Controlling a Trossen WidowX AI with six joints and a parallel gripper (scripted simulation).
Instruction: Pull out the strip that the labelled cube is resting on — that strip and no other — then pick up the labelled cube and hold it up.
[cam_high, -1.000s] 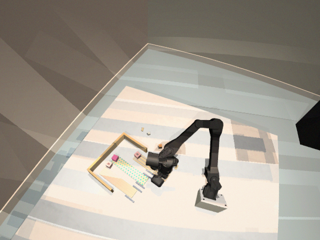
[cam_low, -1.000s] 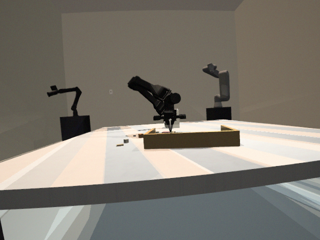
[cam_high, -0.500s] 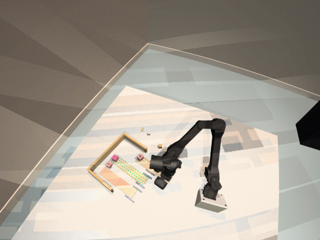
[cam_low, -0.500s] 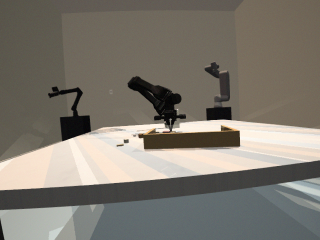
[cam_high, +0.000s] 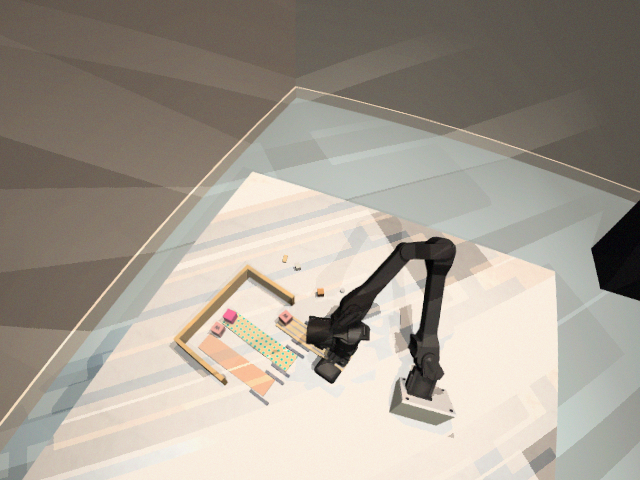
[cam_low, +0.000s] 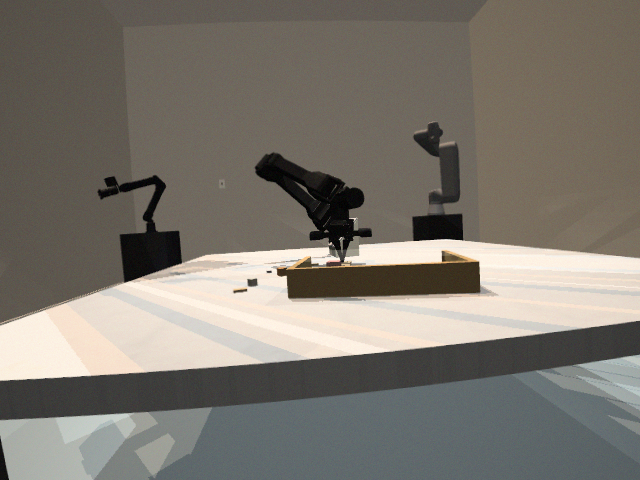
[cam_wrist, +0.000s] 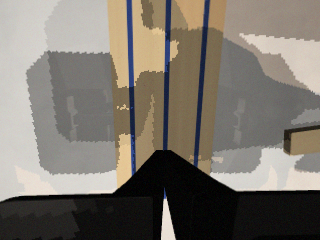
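Right now my gripper tip is 90 mm short of the blue-lined strip and 30 mm to the left of it. Round my gripper tip: teal-dotted strip 240 mm ahead, 20 mm to the left; orange strip 270 mm ahead, 120 mm to the left.
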